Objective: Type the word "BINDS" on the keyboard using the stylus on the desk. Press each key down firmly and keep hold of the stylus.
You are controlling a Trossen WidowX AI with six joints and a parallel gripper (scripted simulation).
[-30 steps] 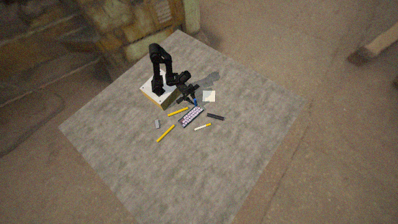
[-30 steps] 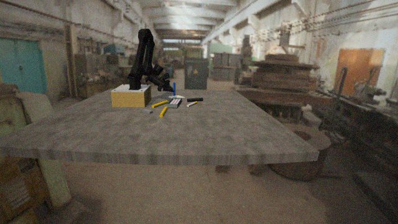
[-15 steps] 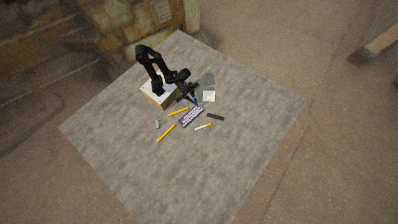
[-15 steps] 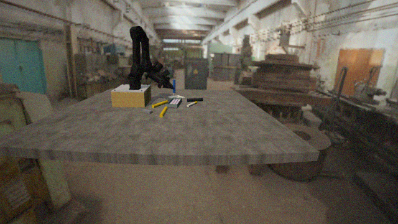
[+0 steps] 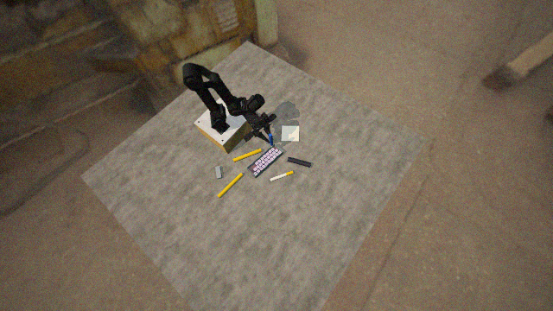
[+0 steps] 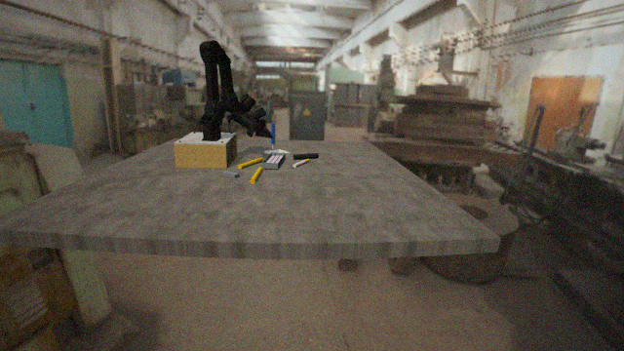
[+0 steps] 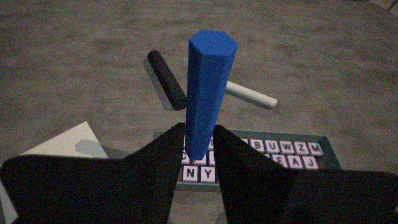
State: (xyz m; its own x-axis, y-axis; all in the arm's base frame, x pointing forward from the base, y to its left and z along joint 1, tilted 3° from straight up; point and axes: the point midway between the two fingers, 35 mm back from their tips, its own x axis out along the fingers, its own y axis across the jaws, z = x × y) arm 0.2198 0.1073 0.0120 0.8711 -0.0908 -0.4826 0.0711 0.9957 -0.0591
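Right now my gripper tip is 140 mm short of the white-and-yellow stick, 70 mm to the left of it and 100 mm above it. The rest, counted from my gripper tip: blue stylus (20 mm below); black rod (150 mm ahead, 40 mm to the left, 90 mm below); white sheet (140 mm to the left, 100 mm below).
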